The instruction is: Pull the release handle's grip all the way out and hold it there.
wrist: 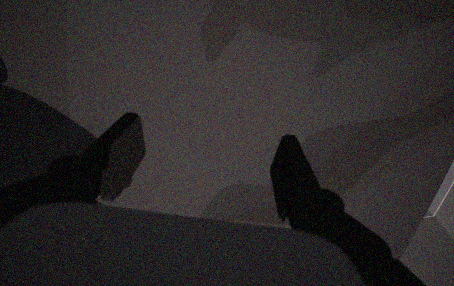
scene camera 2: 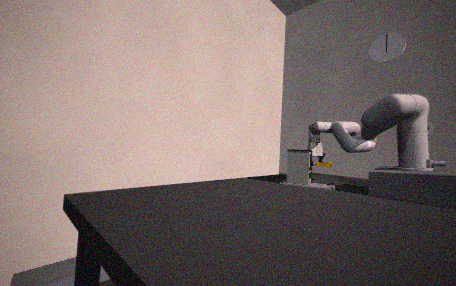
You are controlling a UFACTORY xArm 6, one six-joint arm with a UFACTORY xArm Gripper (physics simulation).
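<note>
The yellow grip of the release handle [scene camera 2: 324, 164] sticks out to the right of a grey-green box [scene camera 2: 298, 168] in the scene view. My gripper [scene camera 2: 317, 160] [wrist: 210, 143] points down beside the box's right side, by the grip's left end. At this size I cannot tell whether it touches the grip. In the wrist view the two dark fingers stand wide apart with nothing between them, so the gripper is open. That view is very dark, and the yellow grip cannot be made out there.
The box stands on a light base plate [scene camera 2: 322, 186] beyond the large dark table [scene camera 2: 215, 230]. The arm's pedestal [scene camera 2: 400, 184] is at the right. A pale wall fills the left, and a round clock [scene camera 2: 395, 46] hangs on the grey wall. Shadows cross the wrist view.
</note>
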